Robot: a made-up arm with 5 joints. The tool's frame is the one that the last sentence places.
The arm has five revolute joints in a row. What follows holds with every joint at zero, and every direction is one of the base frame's. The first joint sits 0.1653 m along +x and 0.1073 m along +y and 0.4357 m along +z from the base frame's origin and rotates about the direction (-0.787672, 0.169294, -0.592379), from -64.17 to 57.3 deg. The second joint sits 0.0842 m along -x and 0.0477 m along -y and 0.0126 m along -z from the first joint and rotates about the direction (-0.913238, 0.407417, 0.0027), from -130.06 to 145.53 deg. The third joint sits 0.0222 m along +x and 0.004 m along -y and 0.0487 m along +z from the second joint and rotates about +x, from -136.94 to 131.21 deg. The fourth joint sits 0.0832 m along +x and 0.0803 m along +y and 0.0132 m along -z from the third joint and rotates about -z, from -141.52 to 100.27 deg. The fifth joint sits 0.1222 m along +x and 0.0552 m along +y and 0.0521 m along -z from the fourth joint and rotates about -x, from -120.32 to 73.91 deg. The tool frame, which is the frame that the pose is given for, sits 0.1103 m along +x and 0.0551 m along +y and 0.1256 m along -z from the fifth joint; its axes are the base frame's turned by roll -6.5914, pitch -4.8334 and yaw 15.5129 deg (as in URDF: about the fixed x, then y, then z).
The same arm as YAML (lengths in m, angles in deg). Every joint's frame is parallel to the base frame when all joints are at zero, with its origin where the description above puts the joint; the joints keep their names.
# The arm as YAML. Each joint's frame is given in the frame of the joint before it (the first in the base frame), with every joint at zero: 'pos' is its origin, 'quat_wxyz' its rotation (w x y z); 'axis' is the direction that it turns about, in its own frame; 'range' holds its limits. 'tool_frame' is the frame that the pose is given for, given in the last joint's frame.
length_unit: m
angle_unit: deg
joints:
  - joint: joint 1
    pos: [0.1653, 0.1073, 0.4357]
    quat_wxyz: [1.0, 0.0, 0.0, 0.0]
    axis: [-0.787672, 0.169294, -0.592379]
    range: [-64.17, 57.3]
  - joint: joint 2
    pos: [-0.0842, -0.0477, -0.0126]
    quat_wxyz: [1.0, 0.0, 0.0, 0.0]
    axis: [-0.913238, 0.407417, 0.0027]
    range: [-130.06, 145.53]
  - joint: joint 3
    pos: [0.0222, -0.004, 0.0487]
    quat_wxyz: [1.0, 0.0, 0.0, 0.0]
    axis: [1.0, 0.0, 0.0]
    range: [-136.94, 131.21]
  - joint: joint 4
    pos: [0.0832, 0.0803, -0.0132]
    quat_wxyz: [1.0, 0.0, 0.0, 0.0]
    axis: [0.0, 0.0, -1.0]
    range: [-141.52, 100.27]
  - joint: joint 5
    pos: [0.1222, 0.0552, -0.0521]
    quat_wxyz: [1.0, 0.0, 0.0, 0.0]
    axis: [-1.0, 0.0, 0.0]
    range: [-120.32, 73.91]
tool_frame:
  pos: [0.1103, 0.0551, -0.1256]
  quat_wxyz: [0.988659, -0.051231, -0.049464, 0.132217]

